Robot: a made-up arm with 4 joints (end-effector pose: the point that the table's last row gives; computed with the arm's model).
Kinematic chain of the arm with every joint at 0, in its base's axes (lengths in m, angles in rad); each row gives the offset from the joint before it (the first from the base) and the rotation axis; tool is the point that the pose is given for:
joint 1: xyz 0 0 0.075 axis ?
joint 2: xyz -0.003 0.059 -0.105 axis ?
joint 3: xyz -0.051 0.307 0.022 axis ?
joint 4: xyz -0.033 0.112 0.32 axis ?
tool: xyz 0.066 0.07 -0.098
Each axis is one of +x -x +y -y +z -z.
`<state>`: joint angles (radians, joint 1 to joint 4).
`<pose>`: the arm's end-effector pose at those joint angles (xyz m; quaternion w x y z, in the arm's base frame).
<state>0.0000 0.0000 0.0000 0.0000</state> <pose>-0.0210 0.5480 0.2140 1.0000 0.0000 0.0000 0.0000</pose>
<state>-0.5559 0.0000 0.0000 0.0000</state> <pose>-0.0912 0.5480 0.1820 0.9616 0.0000 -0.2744 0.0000</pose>
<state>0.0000 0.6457 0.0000 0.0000</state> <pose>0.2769 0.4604 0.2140 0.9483 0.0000 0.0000 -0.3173</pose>
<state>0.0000 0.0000 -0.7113 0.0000</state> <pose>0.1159 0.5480 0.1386 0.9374 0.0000 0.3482 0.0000</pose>
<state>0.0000 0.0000 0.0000 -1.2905</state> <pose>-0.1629 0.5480 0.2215 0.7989 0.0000 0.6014 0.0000</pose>
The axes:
joint 1: +y
joint 2: -z
joint 3: -y
joint 4: -y

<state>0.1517 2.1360 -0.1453 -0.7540</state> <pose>0.4629 -0.1413 0.1315 0.4169 0.3200 0.2417 -0.8157</pose>
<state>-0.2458 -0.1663 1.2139 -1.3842</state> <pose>-0.3550 0.4893 -0.1273 0.9958 -0.0172 -0.0376 0.0813</pose>
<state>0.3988 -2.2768 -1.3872 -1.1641</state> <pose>-0.4139 -0.1455 0.3064 0.0401 -0.7992 0.4171 0.4309</pose>
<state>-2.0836 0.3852 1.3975 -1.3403</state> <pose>0.1824 0.6250 0.0657 0.4709 0.1624 -0.8612 -0.1013</pose>
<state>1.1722 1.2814 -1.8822 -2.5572</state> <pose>0.1634 -0.1276 -0.4668 0.7569 -0.5966 -0.2642 -0.0375</pose>
